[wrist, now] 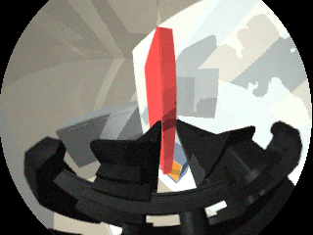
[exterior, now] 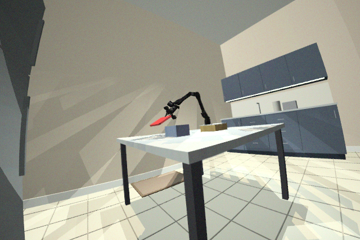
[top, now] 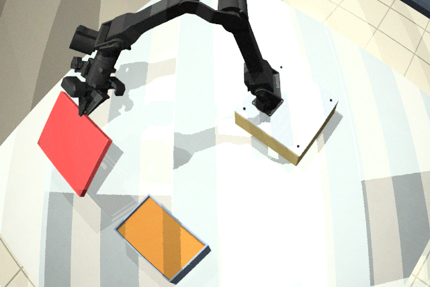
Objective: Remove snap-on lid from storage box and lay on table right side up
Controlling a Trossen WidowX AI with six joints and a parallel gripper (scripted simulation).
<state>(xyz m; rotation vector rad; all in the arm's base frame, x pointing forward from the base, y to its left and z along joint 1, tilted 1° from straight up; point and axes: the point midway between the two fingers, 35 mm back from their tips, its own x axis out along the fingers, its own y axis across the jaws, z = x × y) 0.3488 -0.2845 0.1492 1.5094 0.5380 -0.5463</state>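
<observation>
My gripper tip is 7 cm short of the red lid and 3 cm above it. Round my gripper tip: storage box (8 cm ahead, 33 cm to the left, 15 cm below).
</observation>
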